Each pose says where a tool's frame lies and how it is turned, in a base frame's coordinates. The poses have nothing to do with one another.
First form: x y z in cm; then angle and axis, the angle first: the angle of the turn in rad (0 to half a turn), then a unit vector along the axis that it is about.
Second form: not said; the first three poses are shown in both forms.
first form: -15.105, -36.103, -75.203, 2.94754, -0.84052, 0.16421, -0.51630
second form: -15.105, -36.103, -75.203, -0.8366, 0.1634, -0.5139, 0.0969
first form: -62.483, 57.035, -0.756, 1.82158, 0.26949, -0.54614, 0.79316
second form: -62.483, 57.035, -0.756, 0.2129, -0.4314, 0.6266, 0.6131
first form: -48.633, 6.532, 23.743, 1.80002, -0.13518, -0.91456, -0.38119
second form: -48.633, 6.532, 23.743, -0.1059, -0.7164, -0.2986, 0.6216
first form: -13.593, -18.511, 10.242, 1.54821, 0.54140, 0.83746, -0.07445
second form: -13.593, -18.511, 10.242, 0.3785, 0.5854, -0.0520, 0.7150
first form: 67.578, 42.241, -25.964, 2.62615, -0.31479, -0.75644, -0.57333
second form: 67.578, 42.241, -25.964, -0.3044, -0.7315, -0.5544, 0.2549
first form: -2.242, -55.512, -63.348, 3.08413, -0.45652, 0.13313, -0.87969
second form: -2.242, -55.512, -63.348, -0.4563, 0.1331, -0.8793, 0.0287
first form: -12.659, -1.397, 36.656, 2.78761, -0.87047, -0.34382, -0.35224
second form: -12.659, -1.397, 36.656, -0.8569, -0.3384, -0.3467, 0.1761
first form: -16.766, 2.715, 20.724, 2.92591, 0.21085, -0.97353, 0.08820
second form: -16.766, 2.715, 20.724, 0.2096, -0.9679, 0.0877, 0.1076
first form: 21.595, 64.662, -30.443, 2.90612, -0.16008, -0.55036, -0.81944
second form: 21.595, 64.662, -30.443, -0.1590, -0.5465, -0.8138, 0.1175
